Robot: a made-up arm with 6 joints. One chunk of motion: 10 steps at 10 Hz.
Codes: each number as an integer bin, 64 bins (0 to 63) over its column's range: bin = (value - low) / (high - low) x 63, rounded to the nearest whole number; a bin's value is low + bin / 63 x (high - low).
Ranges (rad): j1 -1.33..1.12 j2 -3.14..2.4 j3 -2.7..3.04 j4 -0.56..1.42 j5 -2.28..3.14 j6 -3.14..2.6
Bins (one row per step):
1: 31 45 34 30 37 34
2: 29 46 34 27 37 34
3: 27 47 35 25 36 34
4: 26 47 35 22 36 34
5: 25 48 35 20 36 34
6: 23 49 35 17 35 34
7: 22 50 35 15 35 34
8: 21 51 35 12 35 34
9: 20 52 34 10 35 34
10: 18 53 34 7 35 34
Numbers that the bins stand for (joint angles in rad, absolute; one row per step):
1: -0.1244 0.8171 0.3978 0.3829 0.9032 -0.0422
2: -0.2022 0.9051 0.3978 0.2886 0.9032 -0.0422
3: -0.2800 0.9930 0.4889 0.2257 0.8171 -0.0422
4: -0.3189 0.9930 0.4889 0.1314 0.8171 -0.0422
5: -0.3578 1.0810 0.4889 0.0686 0.8171 -0.0422
6: -0.4356 1.1689 0.4889 -0.0257 0.7311 -0.0422
7: -0.4744 1.2568 0.4889 -0.0886 0.7311 -0.0422
8: -0.5133 1.3448 0.4889 -0.1829 0.7311 -0.0422
9: -0.5522 1.4327 0.3978 -0.2457 0.7311 -0.0422
10: -0.6300 1.5206 0.3978 -0.3400 0.7311 -0.0422

